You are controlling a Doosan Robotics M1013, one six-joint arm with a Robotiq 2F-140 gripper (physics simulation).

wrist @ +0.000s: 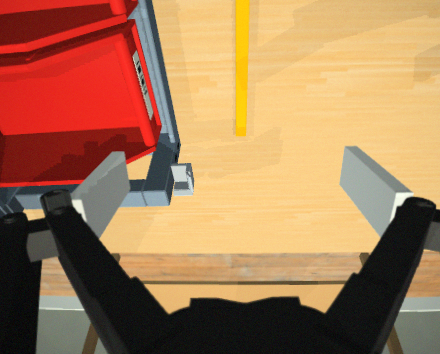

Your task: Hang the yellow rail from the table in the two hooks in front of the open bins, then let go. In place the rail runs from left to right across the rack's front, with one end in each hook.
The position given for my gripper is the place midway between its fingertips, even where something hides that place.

Observation:
I see my gripper (233,168) and a red bin (76,101).

